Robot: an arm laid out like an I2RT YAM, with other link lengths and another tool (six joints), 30 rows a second.
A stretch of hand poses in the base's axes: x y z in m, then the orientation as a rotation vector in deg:
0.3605 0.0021 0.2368 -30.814 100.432 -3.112
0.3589 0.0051 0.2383 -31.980 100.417 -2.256
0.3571 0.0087 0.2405 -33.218 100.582 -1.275
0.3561 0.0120 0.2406 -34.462 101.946 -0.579
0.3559 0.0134 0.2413 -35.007 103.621 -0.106
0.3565 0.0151 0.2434 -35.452 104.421 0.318
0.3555 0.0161 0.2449 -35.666 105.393 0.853
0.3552 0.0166 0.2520 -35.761 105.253 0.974
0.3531 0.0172 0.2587 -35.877 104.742 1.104
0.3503 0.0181 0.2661 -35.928 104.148 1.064
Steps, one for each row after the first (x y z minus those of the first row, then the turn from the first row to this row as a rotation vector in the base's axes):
-0.0016 0.0030 0.0015 -0.095 0.329 1.214
-0.0034 0.0066 0.0037 -0.172 0.875 2.498
-0.0044 0.0099 0.0038 -0.577 2.520 3.364
-0.0046 0.0113 0.0045 -0.768 4.303 3.588
-0.0040 0.0130 0.0066 -0.837 5.225 3.915
-0.0050 0.0140 0.0081 -0.725 6.295 4.112
-0.0053 0.0145 0.0152 -0.684 6.202 4.266
-0.0074 0.0151 0.0219 -0.607 5.761 4.522
-0.0102 0.0160 0.0293 -0.592 5.196 4.668

